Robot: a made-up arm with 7 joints. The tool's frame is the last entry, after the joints.
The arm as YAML. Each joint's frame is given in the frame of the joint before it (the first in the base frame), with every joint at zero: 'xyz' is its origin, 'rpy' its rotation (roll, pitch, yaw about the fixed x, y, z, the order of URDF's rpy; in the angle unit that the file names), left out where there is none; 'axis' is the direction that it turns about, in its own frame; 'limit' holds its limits. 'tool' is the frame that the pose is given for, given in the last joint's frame.
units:
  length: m
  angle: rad
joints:
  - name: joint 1
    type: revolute
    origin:
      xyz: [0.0, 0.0, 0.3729]
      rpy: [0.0, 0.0, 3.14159]
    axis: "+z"
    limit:
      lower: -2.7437
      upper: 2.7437
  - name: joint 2
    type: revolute
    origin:
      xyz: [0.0, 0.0, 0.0]
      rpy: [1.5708, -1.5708, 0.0]
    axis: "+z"
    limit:
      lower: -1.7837
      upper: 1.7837
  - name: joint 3
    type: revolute
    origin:
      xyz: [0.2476, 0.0, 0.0]
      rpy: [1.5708, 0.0, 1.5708]
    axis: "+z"
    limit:
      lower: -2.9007
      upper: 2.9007
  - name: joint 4
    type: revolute
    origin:
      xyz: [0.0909, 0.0, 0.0]
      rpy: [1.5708, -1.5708, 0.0]
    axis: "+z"
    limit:
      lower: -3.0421
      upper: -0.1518
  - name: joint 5
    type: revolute
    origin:
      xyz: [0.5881, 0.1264, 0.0]
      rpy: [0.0, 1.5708, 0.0]
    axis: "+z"
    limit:
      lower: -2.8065
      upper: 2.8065
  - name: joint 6
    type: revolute
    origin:
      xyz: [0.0, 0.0, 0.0]
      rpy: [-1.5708, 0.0, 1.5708]
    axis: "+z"
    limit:
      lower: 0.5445
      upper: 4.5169
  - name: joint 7
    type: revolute
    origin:
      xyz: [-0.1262, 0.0, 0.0]
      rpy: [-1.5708, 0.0, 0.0]
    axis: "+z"
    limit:
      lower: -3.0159
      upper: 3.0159
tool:
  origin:
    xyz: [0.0, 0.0, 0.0]
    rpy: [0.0, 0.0, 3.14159]
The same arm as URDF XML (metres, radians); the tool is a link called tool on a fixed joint. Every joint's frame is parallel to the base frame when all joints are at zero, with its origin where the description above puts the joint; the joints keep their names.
<robot name="arm">
  <joint name="joint 1" type="revolute">
    <parent link="base"/>
    <child link="link1"/>
    <origin xyz="0 0 0.3729"/>
    <axis xyz="0 0 1"/>
    <limit lower="-2.7437" upper="2.7437"/>
  </joint>
  <joint name="joint 2" type="revolute">
    <parent link="link1"/>
    <child link="link2"/>
    <origin xyz="0 0 0"/>
    <axis xyz="0 1 0"/>
    <limit lower="-1.7837" upper="1.7837"/>
  </joint>
  <joint name="joint 3" type="revolute">
    <parent link="link2"/>
    <child link="link3"/>
    <origin xyz="0 0 0.2476"/>
    <axis xyz="0 0 1"/>
    <limit lower="-2.9007" upper="2.9007"/>
  </joint>
  <joint name="joint 4" type="revolute">
    <parent link="link3"/>
    <child link="link4"/>
    <origin xyz="0.0909 0 0"/>
    <axis xyz="0 -1 0"/>
    <limit lower="-3.0421" upper="-0.1518"/>
  </joint>
  <joint name="joint 5" type="revolute">
    <parent link="link4"/>
    <child link="link5"/>
    <origin xyz="-0.1264 0 0.5881"/>
    <axis xyz="0 0 1"/>
    <limit lower="-2.8065" upper="2.8065"/>
  </joint>
  <joint name="joint 6" type="revolute">
    <parent link="link5"/>
    <child link="link6"/>
    <origin xyz="0 0 0"/>
    <axis xyz="0 -1 0"/>
    <limit lower="0.5445" upper="4.5169"/>
  </joint>
  <joint name="joint 7" type="revolute">
    <parent link="link6"/>
    <child link="link7"/>
    <origin xyz="0.1262 0 0"/>
    <axis xyz="0 0 -1"/>
    <limit lower="-3.0159" upper="3.0159"/>
  </joint>
  <joint name="tool_joint" type="fixed">
    <parent link="link7"/>
    <child link="tool"/>
    <origin xyz="0 0 0" rpy="-3.1416 0 0"/>
  </joint>
  <link name="base"/>
  <link name="link1"/>
  <link name="link2"/>
  <link name="link3"/>
  <link name="link4"/>
  <link name="link5"/>
  <link name="link6"/>
  <link name="link7"/>
  <link name="tool"/>
</robot>

